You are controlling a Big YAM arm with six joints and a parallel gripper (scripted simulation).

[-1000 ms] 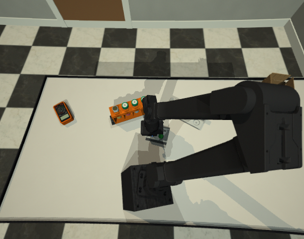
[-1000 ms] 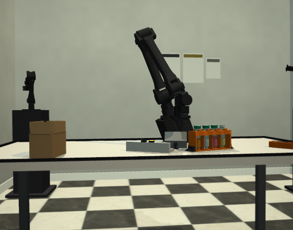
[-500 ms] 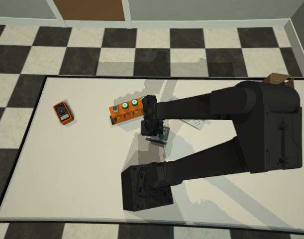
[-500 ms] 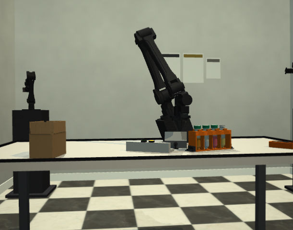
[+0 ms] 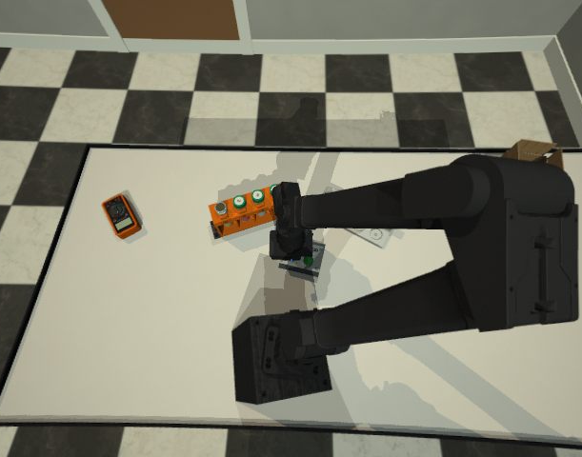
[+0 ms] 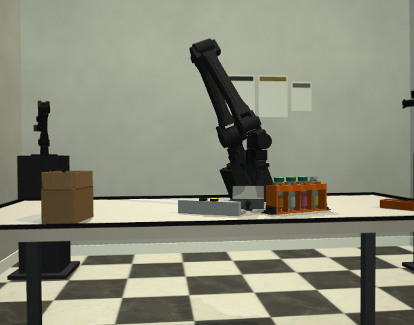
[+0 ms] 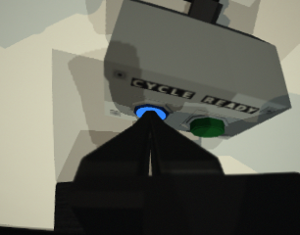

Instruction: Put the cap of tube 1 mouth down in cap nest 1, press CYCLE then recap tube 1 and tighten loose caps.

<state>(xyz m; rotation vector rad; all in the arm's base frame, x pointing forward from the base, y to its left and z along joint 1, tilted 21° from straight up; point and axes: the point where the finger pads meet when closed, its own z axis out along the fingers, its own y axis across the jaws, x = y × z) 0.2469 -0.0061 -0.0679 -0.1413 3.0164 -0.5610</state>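
Right now my hand is 1 cm above the blue key. Round my hand: key housing 2 cm to the right, 2 cm below, 1 cm ahead; green key 4 cm to the right, 1 cm below, 1 cm behind; cap 17 cm ahead, 10 cm to the right, 6 cm below.
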